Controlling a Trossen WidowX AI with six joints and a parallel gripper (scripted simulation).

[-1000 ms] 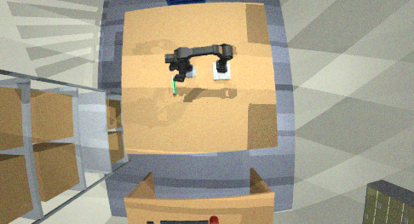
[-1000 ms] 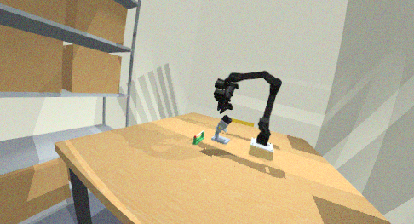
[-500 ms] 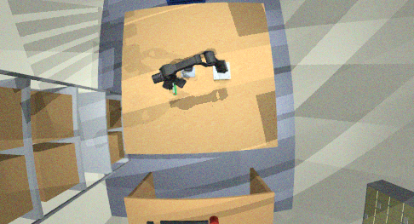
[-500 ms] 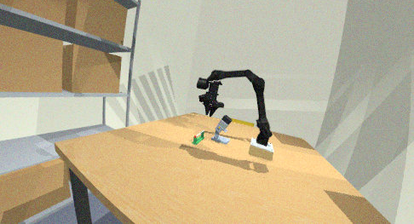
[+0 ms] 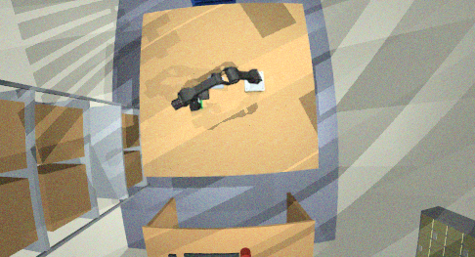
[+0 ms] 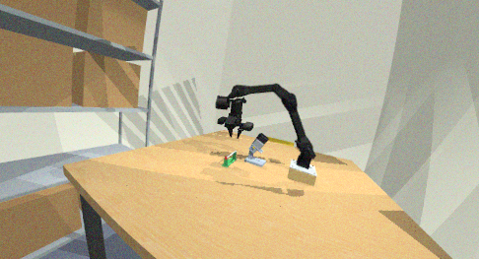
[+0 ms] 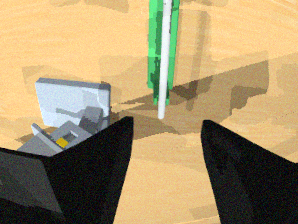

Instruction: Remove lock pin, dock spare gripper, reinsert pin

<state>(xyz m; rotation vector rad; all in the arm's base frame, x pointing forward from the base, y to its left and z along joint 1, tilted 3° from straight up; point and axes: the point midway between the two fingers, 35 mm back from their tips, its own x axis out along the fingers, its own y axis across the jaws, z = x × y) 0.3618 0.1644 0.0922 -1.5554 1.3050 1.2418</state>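
Now: the green holder 120 mm below my gripper tip and 10 mm to the left of it. From my gripper tip the other things lie so: grey mount (110 mm to the right, 90 mm below, 90 mm behind); then spare gripper (120 mm to the right, 100 mm behind, 20 mm below).
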